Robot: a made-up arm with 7 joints. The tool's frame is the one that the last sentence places.
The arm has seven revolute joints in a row. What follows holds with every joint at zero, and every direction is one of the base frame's.
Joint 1 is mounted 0.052 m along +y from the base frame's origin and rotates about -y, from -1.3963 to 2 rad.
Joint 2 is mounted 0.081 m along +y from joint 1 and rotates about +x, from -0.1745 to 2 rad.
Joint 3 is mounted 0.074 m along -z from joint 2 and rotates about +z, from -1.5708 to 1.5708 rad.
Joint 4 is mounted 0.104 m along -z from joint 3 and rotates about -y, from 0 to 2.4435 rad.
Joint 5 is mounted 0.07 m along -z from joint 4 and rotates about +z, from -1.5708 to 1.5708 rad.
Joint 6 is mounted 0.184 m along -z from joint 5 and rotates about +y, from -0.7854 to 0.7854 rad.
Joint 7 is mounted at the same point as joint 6 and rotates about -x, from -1.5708 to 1.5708 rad.
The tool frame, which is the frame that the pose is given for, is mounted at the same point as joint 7; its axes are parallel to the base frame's.
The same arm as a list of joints. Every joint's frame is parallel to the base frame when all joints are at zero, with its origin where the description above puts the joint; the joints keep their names.
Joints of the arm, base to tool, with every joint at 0 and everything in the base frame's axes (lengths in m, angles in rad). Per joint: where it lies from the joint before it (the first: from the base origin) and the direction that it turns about. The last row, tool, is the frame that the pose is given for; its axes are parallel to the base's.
joint 1: axis 0 -1 0 offset 0 0.052 0
joint 2: axis 1 0 0 offset 0 0.081 0
joint 3: axis 0 0 1 offset 0 0 -0.074
joint 4: axis 0 -1 0 offset 0 0 -0.104
joint 5: axis 0 0 1 offset 0 0 -0.07
joint 6: axis 0 1 0 offset 0 0 -0.184
joint 7: axis -1 0 0 offset 0 0 0
tool: offset 0 0 0
Joint limits (rad, base to tool): -1.3963..2 -0.1745..2 -1.5708..1.5708 0..2.4435 -1.5708..1.5708 -0.7854..0.7854 -1.5708..1.5708

